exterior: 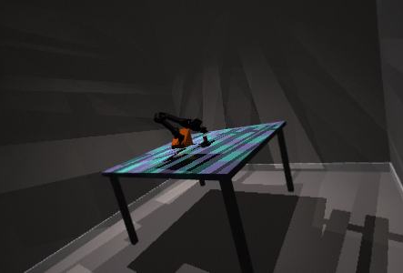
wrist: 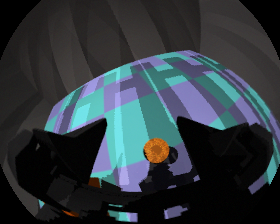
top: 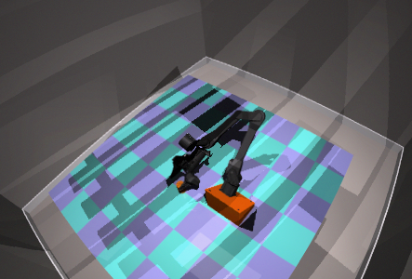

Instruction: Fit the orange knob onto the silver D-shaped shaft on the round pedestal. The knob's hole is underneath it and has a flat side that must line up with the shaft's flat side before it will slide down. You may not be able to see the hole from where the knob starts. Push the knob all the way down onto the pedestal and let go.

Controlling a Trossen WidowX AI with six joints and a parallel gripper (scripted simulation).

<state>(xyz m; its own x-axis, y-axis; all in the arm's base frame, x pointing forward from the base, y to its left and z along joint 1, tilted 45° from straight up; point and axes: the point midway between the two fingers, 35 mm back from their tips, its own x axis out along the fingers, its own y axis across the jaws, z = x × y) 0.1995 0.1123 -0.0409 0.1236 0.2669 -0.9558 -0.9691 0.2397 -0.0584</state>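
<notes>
Right now my gripper tip is 30 mm to the left of the orange knob and 60 mm above it. Also, from my gripper tip: dark round pedestal (110 mm ahead, 160 mm to the right, 80 mm below).
</notes>
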